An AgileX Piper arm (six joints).
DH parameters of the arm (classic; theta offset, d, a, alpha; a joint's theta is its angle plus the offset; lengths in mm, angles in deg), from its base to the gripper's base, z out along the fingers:
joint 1: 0 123 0 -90
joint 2: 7.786 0 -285 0
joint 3: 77.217 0 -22 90
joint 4: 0 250.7 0 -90
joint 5: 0 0 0 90
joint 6: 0 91 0 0
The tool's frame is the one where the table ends.
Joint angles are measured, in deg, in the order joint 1, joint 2, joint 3, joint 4, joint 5, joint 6. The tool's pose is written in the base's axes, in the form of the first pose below.
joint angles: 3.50 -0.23 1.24 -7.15 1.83 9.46
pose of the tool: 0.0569 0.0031 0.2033 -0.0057 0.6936 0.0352 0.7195
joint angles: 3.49 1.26 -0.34 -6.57 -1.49 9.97
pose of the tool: 0.0575 0.0038 0.2164 -0.0016 0.6720 0.0455 0.7392
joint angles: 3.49 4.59 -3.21 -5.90 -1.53 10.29
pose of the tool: 0.0609 0.0040 0.2300 0.0043 0.6747 0.0517 0.7363
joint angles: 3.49 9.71 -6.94 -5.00 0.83 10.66
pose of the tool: 0.0687 0.0041 0.2426 0.0137 0.6983 0.0567 0.7134
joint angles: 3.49 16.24 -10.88 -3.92 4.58 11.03
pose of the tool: 0.0811 0.0044 0.2516 0.0252 0.7364 0.0605 0.6733
